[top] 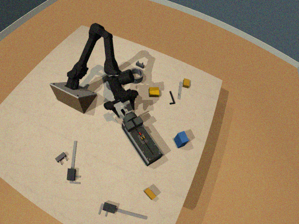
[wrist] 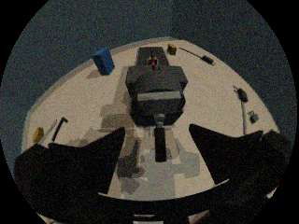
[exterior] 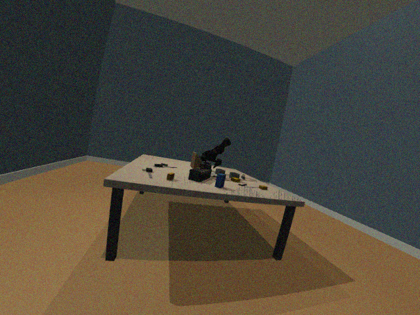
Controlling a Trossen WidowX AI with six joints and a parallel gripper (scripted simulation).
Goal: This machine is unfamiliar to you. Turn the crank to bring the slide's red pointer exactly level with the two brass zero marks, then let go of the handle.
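Now: the crank handle 2 cm behind my gripper tip, 1 cm to the left of it and 2 cm below it. From my gripper tip the other things lie so: yellow block (8 cm ahead, 25 cm to the left, 7 cm below); red pointer (11 cm ahead, 8 cm to the right); black hex key (21 cm ahead, 24 cm to the left, 8 cm below).
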